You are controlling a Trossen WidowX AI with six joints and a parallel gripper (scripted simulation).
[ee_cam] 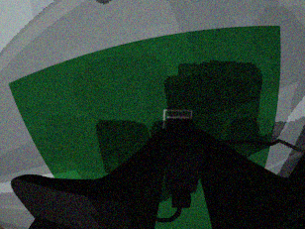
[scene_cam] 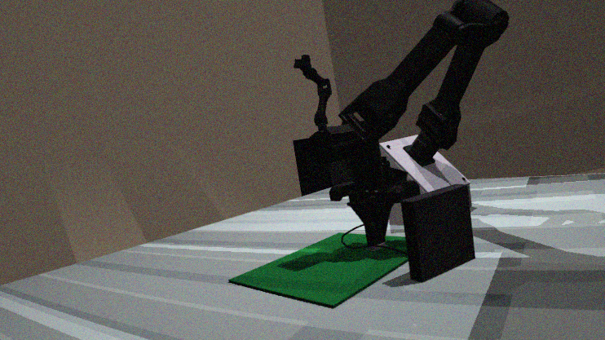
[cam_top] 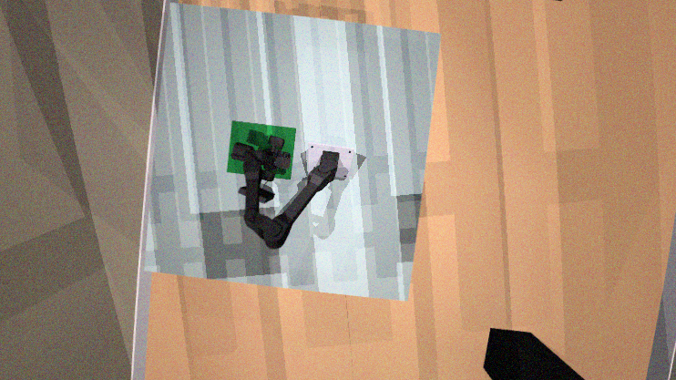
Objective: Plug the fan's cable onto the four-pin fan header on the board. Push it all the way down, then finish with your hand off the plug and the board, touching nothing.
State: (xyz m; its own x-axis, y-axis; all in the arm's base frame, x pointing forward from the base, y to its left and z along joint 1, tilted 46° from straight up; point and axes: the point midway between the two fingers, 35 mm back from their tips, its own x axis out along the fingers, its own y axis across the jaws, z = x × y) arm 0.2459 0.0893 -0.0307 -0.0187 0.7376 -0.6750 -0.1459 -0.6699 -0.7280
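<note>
The fan plug is 10 mm ahead of my gripper tip and 10 mm above it. From my gripper tip the other things lie so: black fan (60 mm ahead, 150 mm to the left, 40 mm above); green board (90 mm ahead, 30 mm to the right, 40 mm below); pale four-pin header (10 mm ahead, 20 mm below).
</note>
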